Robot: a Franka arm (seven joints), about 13 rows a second.
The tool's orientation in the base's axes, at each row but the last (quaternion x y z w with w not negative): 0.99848, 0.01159, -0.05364, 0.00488; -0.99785, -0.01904, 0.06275, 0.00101; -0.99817, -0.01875, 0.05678, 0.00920; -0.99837, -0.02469, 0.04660, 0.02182; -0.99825, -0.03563, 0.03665, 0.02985; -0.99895, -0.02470, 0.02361, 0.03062; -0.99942, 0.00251, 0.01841, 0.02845; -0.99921, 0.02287, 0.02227, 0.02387
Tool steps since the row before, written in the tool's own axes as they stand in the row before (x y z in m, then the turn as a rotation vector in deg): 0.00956, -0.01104, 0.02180, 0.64, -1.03, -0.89; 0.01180, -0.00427, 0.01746, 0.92, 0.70, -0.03; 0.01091, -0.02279, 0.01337, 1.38, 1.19, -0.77; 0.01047, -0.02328, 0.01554, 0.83, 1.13, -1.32; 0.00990, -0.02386, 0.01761, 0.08, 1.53, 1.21; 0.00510, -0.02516, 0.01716, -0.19, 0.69, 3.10; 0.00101, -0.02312, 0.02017, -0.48, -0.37, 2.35; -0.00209, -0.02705, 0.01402, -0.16, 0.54, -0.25
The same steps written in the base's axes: 0.00691, 0.01101, -0.02279, 0.71, 1.05, 0.81; 0.00935, 0.00471, -0.01878, 0.94, -0.66, -0.09; 0.00848, 0.02341, -0.01405, 1.50, -1.15, 0.58; 0.00785, 0.02441, -0.01535, 1.00, -1.14, 1.18; 0.00688, 0.02549, -0.01675, 0.09, -1.45, -1.31; 0.00305, 0.02637, -0.01577, -0.31, -0.51, -3.13; 0.00041, 0.02423, -0.01885, -0.56, 0.51, -2.31; -0.00143, 0.02777, -0.01263, -0.17, -0.54, 0.23
